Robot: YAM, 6 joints.
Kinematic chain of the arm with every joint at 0, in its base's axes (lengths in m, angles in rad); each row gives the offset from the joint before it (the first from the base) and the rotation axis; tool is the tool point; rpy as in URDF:
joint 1: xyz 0 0 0.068 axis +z
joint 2: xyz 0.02 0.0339 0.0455 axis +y
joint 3: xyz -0.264 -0.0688 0 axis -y
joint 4: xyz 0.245 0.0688 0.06 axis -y
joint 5: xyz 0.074 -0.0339 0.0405 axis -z
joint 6: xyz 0.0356 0 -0.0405 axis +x
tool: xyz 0 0 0 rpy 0 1.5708 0
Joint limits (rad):
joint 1: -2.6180..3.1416
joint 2: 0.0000..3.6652
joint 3: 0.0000..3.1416
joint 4: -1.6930..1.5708
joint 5: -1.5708..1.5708
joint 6: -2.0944..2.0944
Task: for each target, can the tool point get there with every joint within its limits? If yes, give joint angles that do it. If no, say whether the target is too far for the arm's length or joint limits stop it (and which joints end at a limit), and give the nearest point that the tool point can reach.
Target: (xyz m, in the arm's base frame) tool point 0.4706 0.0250 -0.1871
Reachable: yes | joints -0.0159 3.2144 2.0671 -0.0599 -1.1512 1.2724
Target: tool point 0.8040 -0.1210 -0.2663
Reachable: no: too far | nearest point 0.5779 -0.0870 -0.1568 | short by 0.253 m
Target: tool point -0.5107 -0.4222 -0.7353
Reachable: no: too far | nearest point -0.3311 -0.2737 -0.3318 | short by 0.466 m
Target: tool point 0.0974 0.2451 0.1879
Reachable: yes | joints 1.3146 1.6162 0.9688 -0.9440 1.1217 -0.2148
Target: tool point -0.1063 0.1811 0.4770
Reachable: yes | joints 2.0516 1.0271 1.0658 0.6438 -0.2986 -1.0018
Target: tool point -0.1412 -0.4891 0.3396
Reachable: yes | joints -1.9181 2.2921 2.3480 -0.6200 -1.2393 0.8188
